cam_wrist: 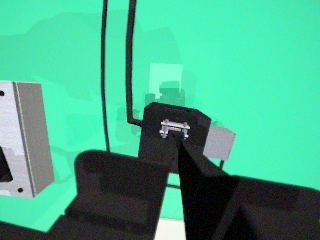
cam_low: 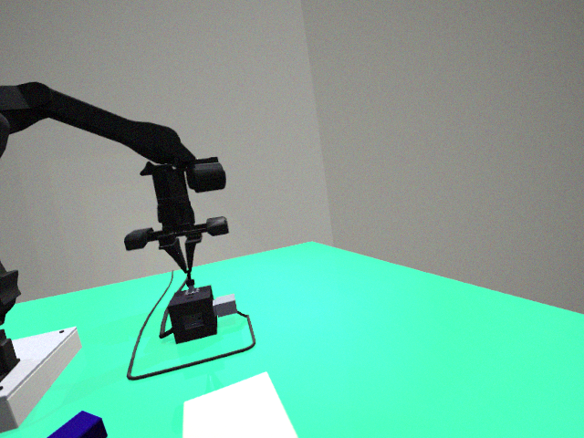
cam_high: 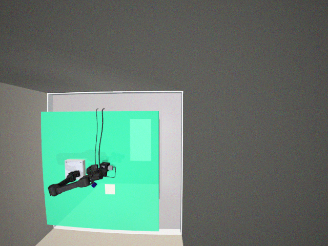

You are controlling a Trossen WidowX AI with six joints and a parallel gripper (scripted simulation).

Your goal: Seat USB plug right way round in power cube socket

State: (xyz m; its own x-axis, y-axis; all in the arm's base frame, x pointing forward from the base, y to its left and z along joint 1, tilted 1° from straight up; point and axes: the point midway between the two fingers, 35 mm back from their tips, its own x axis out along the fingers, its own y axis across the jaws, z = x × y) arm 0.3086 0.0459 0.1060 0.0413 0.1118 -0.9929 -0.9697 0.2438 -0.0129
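My gripper tip is now 20 mm above the black USB plug. Also, from my gripper tip: dark blue block 200 mm to the right, 170 mm behind, 100 mm below; silver-rimmed socket 50 mm below; cream pad 270 mm to the right, 110 mm below, 10 mm behind.
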